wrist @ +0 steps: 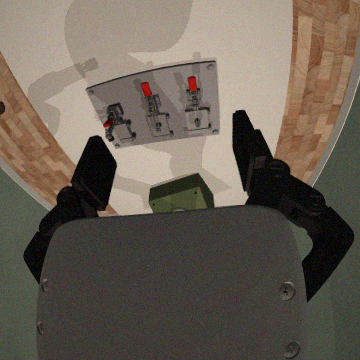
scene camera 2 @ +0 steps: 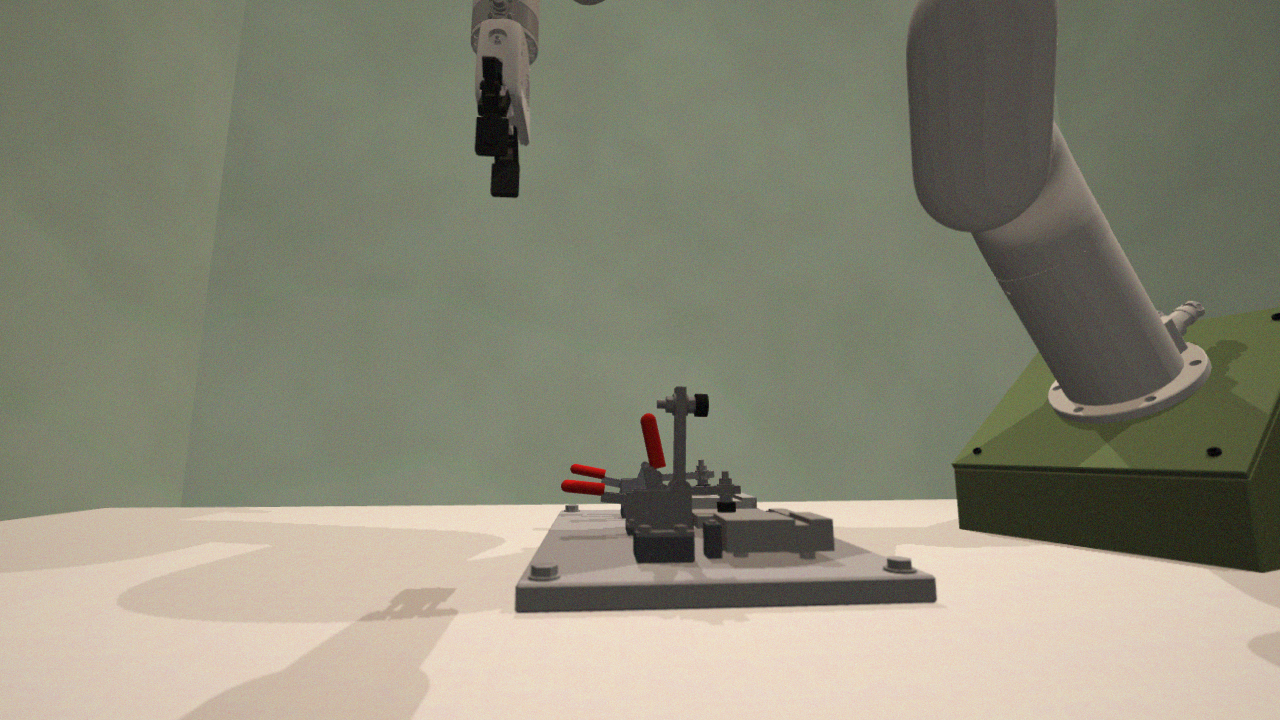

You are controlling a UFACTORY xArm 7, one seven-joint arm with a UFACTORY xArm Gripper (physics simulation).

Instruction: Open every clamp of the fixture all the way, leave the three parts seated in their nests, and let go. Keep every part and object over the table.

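Seen in the pictures: gripper, fingertip midpoint: (wrist: 166, 137) (scene camera 2: 498, 177); arm's base, origin of the base link: (scene camera 2: 1125, 384).
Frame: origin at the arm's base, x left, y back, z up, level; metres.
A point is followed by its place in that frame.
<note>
The grey fixture plate (scene camera 2: 725, 594) @[x 0.225, y -0.420, z -0.138 m] (wrist: 125, 96) @[x 0.126, y -0.488, z -0.131 m] lies on the table and bears three clamps. The clamp nearest scene camera 2, leftmost in the wrist view, has its bar (scene camera 2: 680, 447) @[x 0.167, y -0.441, z -0.059 m] upright and its red handle (scene camera 2: 653, 440) @[x 0.172, y -0.459, z -0.054 m] (wrist: 108, 122) @[x 0.157, y -0.465, z -0.045 m] raised; its grey part (scene camera 2: 776, 533) @[x 0.175, y -0.381, z -0.113 m] (wrist: 123, 133) @[x 0.153, y -0.380, z -0.105 m] sits beside it. The middle clamp's red handle (scene camera 2: 582, 487) @[x 0.068, y -0.520, z -0.092 m] (wrist: 146, 89) @[x 0.057, y -0.520, z -0.088 m] and the far clamp's red handle (scene camera 2: 588, 471) @[x -0.042, y -0.528, z -0.084 m] (wrist: 192, 84) @[x -0.051, y -0.528, z -0.079 m] lie low, with their bars level over the middle part (wrist: 162, 131) @[x 0.038, y -0.367, z -0.115 m] and far part (wrist: 204, 124) @[x -0.085, y -0.389, z -0.109 m]. My gripper (scene camera 2: 499, 159) @[x -0.016, y -0.629, z 0.233 m] (wrist: 166, 137) @[x -0.016, y -0.629, z 0.233 m] is open and empty, high above the table.
The green base block (scene camera 2: 1100, 514) @[x 0.053, y -0.080, z -0.116 m] (wrist: 175, 195) @[x 0.019, y -0.089, z -0.071 m] stands on the parts' side of the fixture and carries the arm. Bolt heads (scene camera 2: 544, 570) @[x 0.227, y -0.519, z -0.125 m] (scene camera 2: 898, 564) @[x 0.206, y -0.318, z -0.126 m] stick up at the plate's corners. Wood-patterned floor (wrist: 325, 60) shows beyond the pale table (wrist: 250, 75) @[x -0.211, y -0.529, z -0.145 m].
</note>
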